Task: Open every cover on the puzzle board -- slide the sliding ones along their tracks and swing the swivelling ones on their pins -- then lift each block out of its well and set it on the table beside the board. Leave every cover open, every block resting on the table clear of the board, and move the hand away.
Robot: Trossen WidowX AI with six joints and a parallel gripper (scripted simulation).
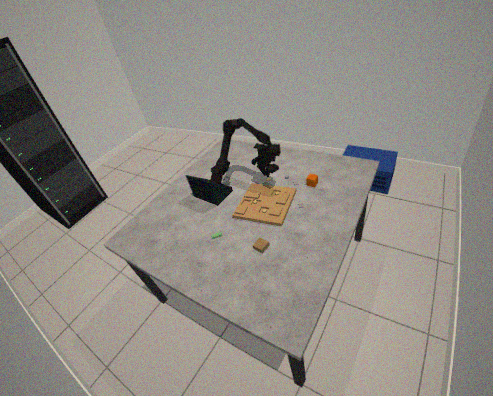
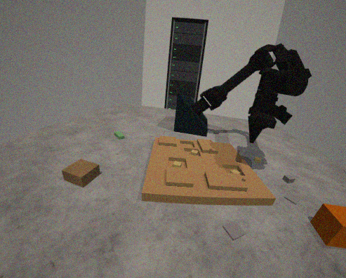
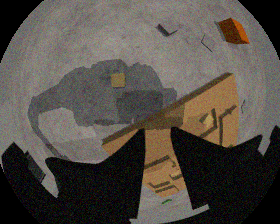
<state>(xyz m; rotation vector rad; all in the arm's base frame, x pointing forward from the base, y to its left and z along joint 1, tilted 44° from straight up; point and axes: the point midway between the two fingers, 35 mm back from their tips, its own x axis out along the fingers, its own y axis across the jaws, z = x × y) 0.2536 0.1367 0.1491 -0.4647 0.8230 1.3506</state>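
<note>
Now: gripper tip 17 cm to the left of the tan puzzle board, 8 cm short of it and 6 cm above it. The rest, counted from my gripper tip: small green piece (48 cm to the right, 7 cm below, 3 cm behind); then orange cube (25 cm ahead, 13 cm to the left, 5 cm below); then brown block (43 cm to the right, 23 cm ahead, 7 cm below).
</note>
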